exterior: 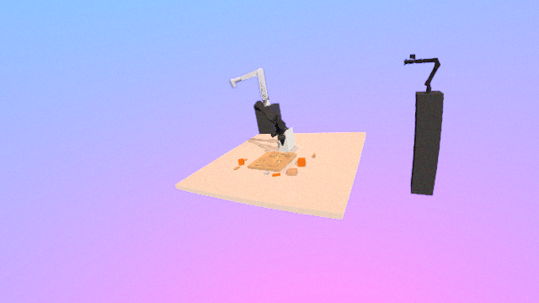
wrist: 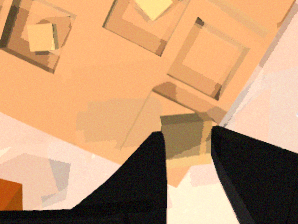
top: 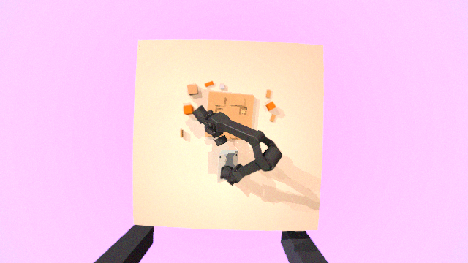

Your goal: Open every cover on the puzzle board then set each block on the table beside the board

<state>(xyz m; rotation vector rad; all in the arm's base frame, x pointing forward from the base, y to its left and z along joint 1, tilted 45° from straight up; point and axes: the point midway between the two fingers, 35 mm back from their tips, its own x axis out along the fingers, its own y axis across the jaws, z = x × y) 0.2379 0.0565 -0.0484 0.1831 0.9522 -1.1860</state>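
My gripper tip is 90 mm above the tan puzzle board, 80 mm short of it and 40 mm to the left of it. From my gripper tip the other things lie so: orange bar (290 mm ahead, 110 mm below, 90 mm to the left); then orange cube (200 mm to the left, 100 mm ahead, 90 mm below).
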